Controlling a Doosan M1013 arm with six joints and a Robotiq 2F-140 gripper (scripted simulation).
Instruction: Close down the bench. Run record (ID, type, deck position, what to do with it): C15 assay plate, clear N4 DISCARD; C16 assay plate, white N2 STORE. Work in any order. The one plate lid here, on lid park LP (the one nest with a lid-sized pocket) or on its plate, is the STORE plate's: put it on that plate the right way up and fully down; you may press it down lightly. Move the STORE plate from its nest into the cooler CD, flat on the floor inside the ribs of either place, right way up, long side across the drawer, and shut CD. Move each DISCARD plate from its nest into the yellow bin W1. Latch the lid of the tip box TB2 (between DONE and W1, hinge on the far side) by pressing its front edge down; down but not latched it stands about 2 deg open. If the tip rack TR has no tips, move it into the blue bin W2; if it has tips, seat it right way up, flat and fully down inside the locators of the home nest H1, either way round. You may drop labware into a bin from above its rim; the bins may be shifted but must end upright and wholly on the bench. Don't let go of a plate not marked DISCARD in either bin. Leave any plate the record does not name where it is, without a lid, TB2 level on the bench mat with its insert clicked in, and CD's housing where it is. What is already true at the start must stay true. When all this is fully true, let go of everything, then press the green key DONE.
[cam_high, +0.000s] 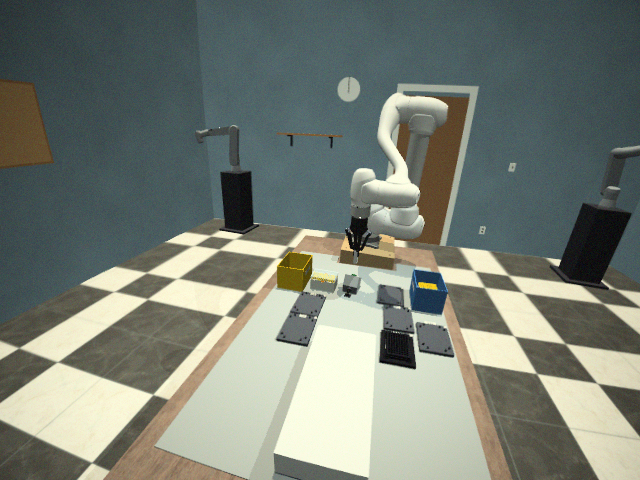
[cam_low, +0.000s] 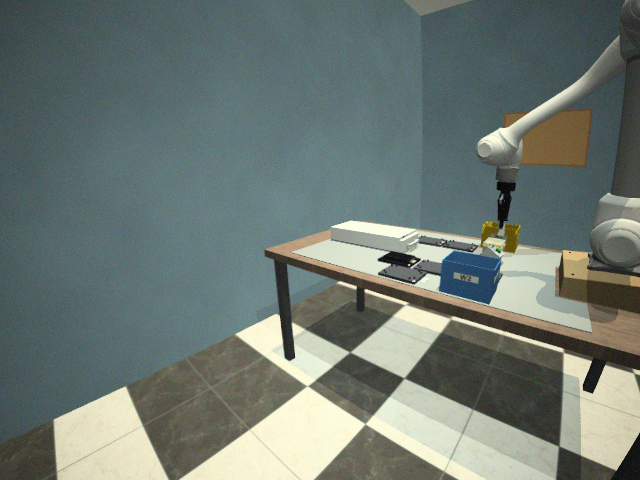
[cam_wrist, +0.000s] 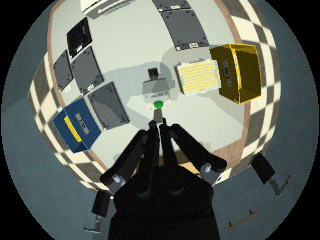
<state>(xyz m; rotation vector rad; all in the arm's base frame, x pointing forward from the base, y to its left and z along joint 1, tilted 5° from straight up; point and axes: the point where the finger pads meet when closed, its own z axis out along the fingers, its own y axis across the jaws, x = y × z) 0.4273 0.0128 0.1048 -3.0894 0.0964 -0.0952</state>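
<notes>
Right now the done key block is 120 mm below my hand and 20 mm ahead of it. Round my hand: tip box TB2: 140 mm to the right, 130 mm below, 50 mm ahead; then yellow bin W1: 290 mm to the right, 130 mm below, 60 mm ahead; then clear plate: 290 mm to the right, 160 mm below, 60 mm ahead.
</notes>
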